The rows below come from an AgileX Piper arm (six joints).
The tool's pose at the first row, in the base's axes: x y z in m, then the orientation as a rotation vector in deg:
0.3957, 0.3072, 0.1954, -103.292, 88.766, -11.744
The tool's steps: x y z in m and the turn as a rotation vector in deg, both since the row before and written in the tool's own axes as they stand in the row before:
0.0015, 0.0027, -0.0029, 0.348, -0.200, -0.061
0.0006, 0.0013, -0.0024, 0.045, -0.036, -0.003
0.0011, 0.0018, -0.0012, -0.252, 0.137, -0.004
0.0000, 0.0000, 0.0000, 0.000, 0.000, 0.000
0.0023, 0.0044, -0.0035, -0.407, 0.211, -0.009
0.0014, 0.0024, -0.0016, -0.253, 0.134, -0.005
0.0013, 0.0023, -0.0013, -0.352, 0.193, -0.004
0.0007, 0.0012, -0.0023, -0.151, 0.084, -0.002
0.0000, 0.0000, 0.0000, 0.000, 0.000, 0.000
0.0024, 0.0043, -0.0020, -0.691, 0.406, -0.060
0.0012, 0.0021, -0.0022, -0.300, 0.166, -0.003
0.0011, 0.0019, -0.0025, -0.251, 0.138, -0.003
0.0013, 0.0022, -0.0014, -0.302, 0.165, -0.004
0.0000, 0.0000, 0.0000, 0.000, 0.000, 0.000
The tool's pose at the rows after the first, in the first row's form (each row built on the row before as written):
0.3923, 0.3046, 0.1953, -103.041, 88.448, -11.844
0.3901, 0.3030, 0.1960, -103.003, 88.404, -11.845
0.3883, 0.3015, 0.1954, -103.223, 88.587, -11.788
0.3883, 0.3015, 0.1954, -103.223, 88.587, -11.788
0.3835, 0.2979, 0.1944, -103.578, 88.873, -11.688
0.3811, 0.2960, 0.1936, -103.799, 89.053, -11.628
0.3789, 0.2943, 0.1927, -104.105, 89.311, -11.549
0.3769, 0.2927, 0.1934, -104.237, 89.422, -11.516
0.3769, 0.2927, 0.1934, -104.237, 89.422, -11.516
0.3730, 0.2897, 0.1915, -104.884, 89.900, -11.409
0.3704, 0.2877, 0.1915, -105.145, 90.121, -11.342
0.3678, 0.2857, 0.1919, -105.363, 90.305, -11.285
0.3656, 0.2839, 0.1912, -105.626, 90.525, -11.215
0.3656, 0.2839, 0.1912, -105.626, 90.525, -11.215

